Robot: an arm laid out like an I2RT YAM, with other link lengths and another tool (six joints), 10 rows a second.
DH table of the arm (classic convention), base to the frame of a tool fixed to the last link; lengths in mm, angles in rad. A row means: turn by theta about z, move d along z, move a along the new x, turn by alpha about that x. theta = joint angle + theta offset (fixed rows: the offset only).
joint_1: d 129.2; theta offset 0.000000; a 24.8; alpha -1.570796
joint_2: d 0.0; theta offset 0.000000; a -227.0; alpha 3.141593
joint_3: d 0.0; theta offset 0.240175; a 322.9; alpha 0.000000
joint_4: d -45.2; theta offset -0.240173; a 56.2; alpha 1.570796
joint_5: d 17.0; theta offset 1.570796; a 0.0; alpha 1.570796
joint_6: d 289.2; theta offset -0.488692; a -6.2; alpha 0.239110
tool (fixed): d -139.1; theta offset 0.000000; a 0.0; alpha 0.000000
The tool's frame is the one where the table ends.
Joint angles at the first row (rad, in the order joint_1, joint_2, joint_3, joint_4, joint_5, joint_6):
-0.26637 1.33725 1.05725 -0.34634 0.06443 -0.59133
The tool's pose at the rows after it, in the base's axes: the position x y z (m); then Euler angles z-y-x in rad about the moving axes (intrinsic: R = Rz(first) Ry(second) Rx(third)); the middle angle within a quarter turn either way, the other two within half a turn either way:
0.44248, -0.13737, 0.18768, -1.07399, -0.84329, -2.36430
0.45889, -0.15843, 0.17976, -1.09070, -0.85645, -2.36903
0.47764, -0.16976, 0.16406, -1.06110, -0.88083, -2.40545
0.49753, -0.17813, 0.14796, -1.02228, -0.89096, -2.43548
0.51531, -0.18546, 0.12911, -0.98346, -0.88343, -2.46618
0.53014, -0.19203, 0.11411, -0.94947, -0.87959, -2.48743
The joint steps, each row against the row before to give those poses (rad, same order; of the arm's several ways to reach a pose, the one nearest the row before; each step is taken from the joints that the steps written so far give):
-0.05338 0.08627 0.07610 0.02727 0.00115 -0.01690
-0.03058 0.09481 0.05868 0.04465 -0.00209 -0.01514
-0.00248 0.10060 0.04600 0.05943 0.01549 -0.03039
-0.00154 0.10495 0.06108 0.04175 -0.00228 -0.02715
-0.00303 0.10564 0.06844 0.02089 -0.00860 -0.01931
-0.00455 0.08665 0.06146 0.01557 -0.01286 -0.02015

